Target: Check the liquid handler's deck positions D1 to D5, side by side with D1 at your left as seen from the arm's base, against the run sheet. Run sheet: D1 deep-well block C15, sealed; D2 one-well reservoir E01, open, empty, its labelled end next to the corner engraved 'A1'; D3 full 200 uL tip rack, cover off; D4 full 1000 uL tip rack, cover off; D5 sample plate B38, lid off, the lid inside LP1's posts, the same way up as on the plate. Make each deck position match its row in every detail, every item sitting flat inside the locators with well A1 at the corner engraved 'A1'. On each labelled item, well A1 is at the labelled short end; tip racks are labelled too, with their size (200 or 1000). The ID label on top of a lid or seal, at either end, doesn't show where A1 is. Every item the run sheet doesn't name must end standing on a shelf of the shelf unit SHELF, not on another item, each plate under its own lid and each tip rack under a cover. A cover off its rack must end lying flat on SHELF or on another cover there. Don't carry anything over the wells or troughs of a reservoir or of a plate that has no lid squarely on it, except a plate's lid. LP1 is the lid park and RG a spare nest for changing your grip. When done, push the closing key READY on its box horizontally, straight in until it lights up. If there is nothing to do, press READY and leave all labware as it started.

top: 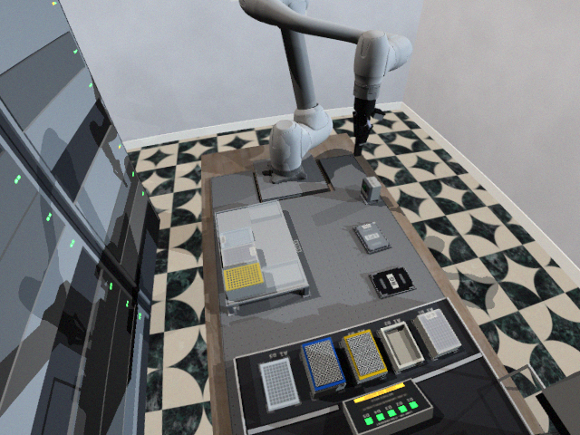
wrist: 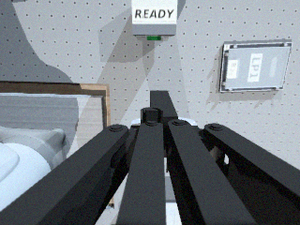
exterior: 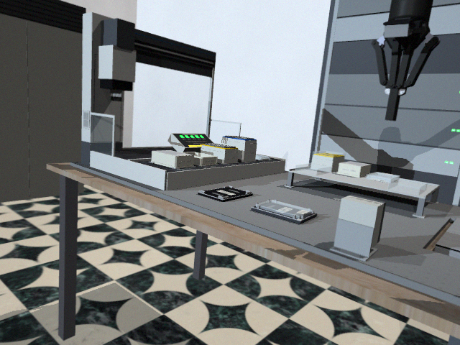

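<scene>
Now: the ready box 10 mm behind my hand, 80 mm to the left of it and 230 mm below it. From my hand the other things lie so: RG nest 440 mm ahead, 10 mm to the left, 300 mm below; shelf 200 mm ahead, 460 mm to the right, 240 mm below; clear lid 220 mm ahead, 20 mm to the left, 280 mm below.
</scene>
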